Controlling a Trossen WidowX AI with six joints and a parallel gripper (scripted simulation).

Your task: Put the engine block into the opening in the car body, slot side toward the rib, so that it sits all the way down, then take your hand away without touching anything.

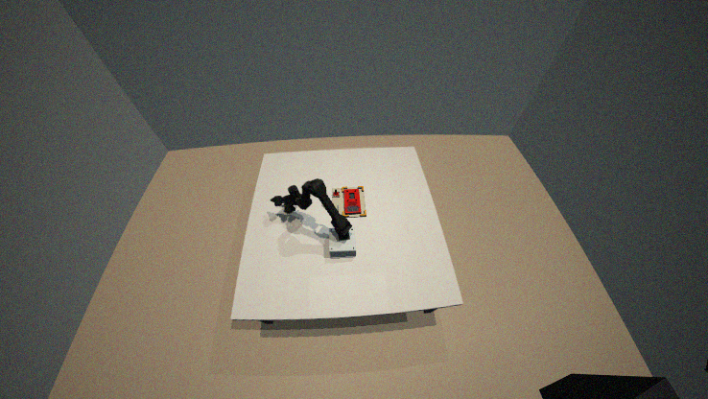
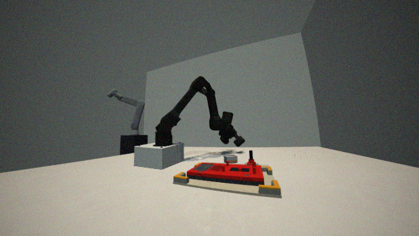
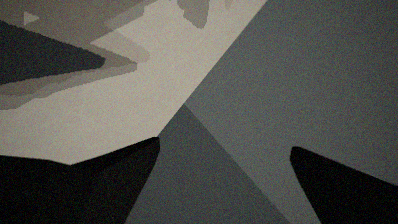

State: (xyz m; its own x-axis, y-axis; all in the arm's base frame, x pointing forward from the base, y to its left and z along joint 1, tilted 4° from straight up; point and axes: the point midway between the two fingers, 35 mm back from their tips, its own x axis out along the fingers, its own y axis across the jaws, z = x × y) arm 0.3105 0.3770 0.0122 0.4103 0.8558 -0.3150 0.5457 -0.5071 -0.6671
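Right now my gripper tip is 40 mm past the grey engine block, 330 mm to the left of it and 90 mm above it. From my gripper tip the other things lie so: beige base plate (30 mm behind, 500 mm to the right, 90 mm below).
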